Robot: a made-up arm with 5 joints.
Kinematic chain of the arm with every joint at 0, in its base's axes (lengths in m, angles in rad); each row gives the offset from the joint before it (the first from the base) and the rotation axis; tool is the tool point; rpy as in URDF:
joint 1: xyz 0 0 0.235 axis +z
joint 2: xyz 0 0 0 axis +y
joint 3: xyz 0.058 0 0.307 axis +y
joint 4: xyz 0.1 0 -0.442 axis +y
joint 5: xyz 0.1 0 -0.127 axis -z
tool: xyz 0 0 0 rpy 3.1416 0 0
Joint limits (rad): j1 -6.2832..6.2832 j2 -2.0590..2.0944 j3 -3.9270..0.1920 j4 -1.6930..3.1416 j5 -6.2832..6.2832
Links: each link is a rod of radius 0.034 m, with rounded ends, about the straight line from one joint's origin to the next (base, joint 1, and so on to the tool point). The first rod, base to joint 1, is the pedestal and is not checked.
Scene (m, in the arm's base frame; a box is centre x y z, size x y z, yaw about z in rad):
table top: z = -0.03
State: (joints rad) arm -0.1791 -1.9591 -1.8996 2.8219 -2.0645
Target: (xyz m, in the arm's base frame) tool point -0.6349 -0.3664 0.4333
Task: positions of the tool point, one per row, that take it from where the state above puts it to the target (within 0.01 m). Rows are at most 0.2 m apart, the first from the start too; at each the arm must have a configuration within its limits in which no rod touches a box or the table.
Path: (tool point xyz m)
1: -0.5728 -0.0316 0.4750
2: -0.6236 -0.1855 0.4682
3: -0.6349 -0.3664 0.4333

